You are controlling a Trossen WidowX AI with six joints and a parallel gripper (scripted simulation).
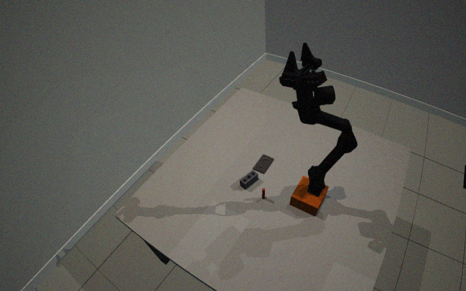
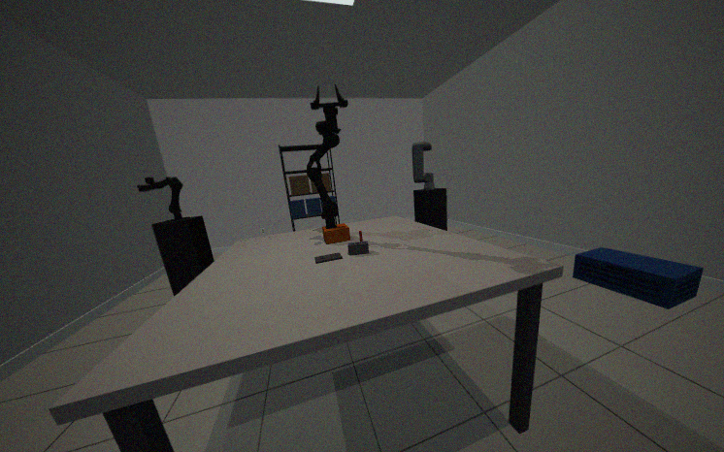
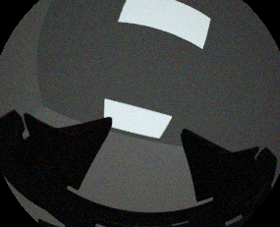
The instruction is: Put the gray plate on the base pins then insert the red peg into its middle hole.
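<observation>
Now: the gray plate 20 cm ahead of my gripper tip, 3 cm to the left of it and 78 cm below it. Round my gripper tip: dark base: 20 cm ahead, 12 cm to the right, 81 cm below; then red peg: 8 cm ahead, 8 cm to the left, 78 cm below.
</observation>
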